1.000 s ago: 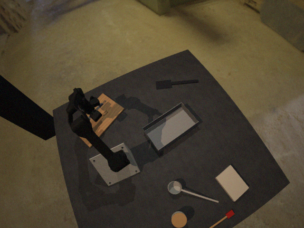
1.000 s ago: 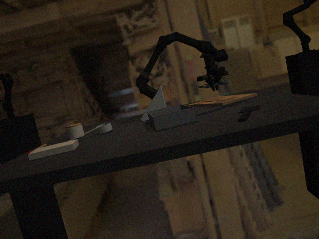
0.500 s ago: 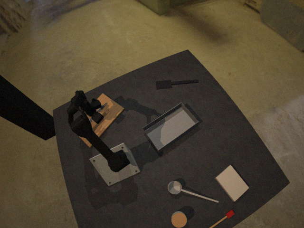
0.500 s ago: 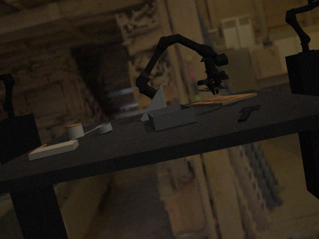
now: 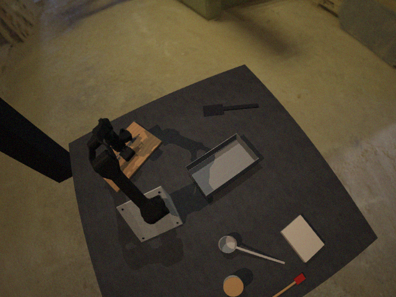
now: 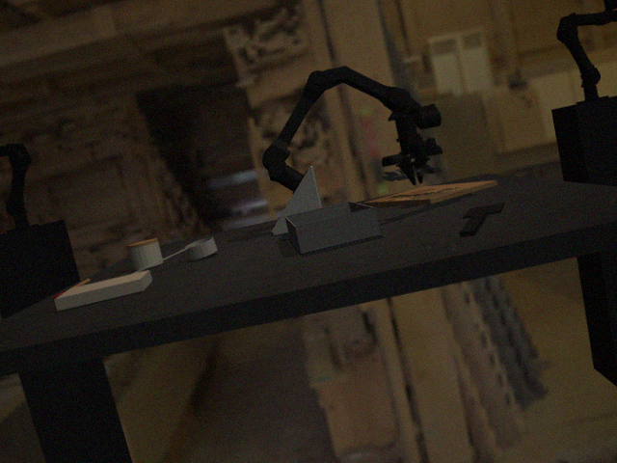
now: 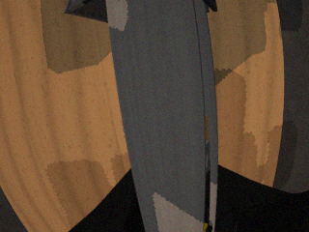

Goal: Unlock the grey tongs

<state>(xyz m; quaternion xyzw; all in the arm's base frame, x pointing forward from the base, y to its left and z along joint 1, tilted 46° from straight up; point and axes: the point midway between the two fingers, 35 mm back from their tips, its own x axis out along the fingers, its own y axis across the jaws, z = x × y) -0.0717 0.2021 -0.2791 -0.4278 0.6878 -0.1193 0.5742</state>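
Now: the wooden board 4 cm below my gripper tip, 2 cm to the left of it and 1 cm behind it. Round my gripper tip: black spatula 61 cm ahead, 4 cm below, 2 cm to the left; grey roasting tin 42 cm ahead, 28 cm to the right, 2 cm below; tan-topped cylinder 79 cm to the right, 21 cm ahead, 1 cm below.
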